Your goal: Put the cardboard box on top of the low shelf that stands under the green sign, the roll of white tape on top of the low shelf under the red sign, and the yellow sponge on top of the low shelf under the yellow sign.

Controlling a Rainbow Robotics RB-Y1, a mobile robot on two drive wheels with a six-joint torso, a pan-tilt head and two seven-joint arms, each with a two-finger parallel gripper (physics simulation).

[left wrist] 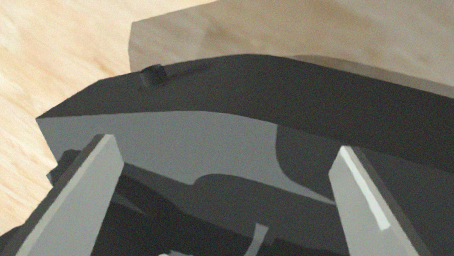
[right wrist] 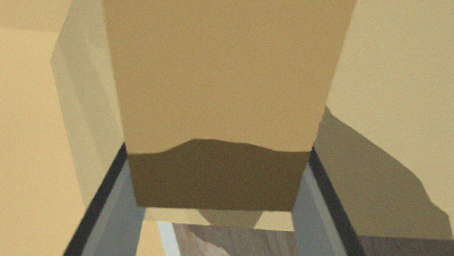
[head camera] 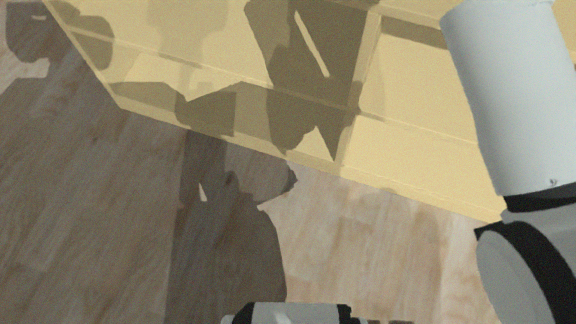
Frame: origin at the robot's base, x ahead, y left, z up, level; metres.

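Seen in the pictures: left gripper, fingertip midpoint: (left wrist: 227, 155); right gripper, fingertip midpoint: (right wrist: 217, 150).
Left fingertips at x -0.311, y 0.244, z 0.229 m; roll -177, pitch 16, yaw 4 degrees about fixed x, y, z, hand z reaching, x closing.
A point is followed by its place in that frame.
My right gripper (right wrist: 217, 150) @(x 0.586, y -0.061, z 0.674 m) is shut on the cardboard box (right wrist: 225, 80) @(x 0.592, y -0.102, z 0.699 m), which stands out plain brown between the fingers with a dark shaded lower face. Beneath them a pale yellow low shelf (head camera: 425, 195) @(x 0.434, y -0.307, z 0.051 m) (right wrist: 400, 75) @(x 0.576, y -0.125, z 0.611 m) shows its top in the right wrist view; I cannot tell whether the box touches it. In the head view the shelf's open front compartments show, and the box and right gripper do not. My left gripper (left wrist: 227, 155) @(x -0.312, y 0.244, z 0.229 m) is open and empty, its fingers wide apart. The white tape, the yellow sponge and the coloured signs do not show.
My right arm (head camera: 515, 100) @(x 0.240, y -0.132, z 0.815 m) reaches over the right side of the shelf in the head view. Wooden floor (head camera: 360, 250) @(x 0.312, y -0.155, z 0.000 m) lies in front of the shelf. The dark robot base (left wrist: 240, 82) @(x -0.333, y 0.223, z 0.118 m) lies below the left fingers. Arm shadows fall across the shelf and floor.
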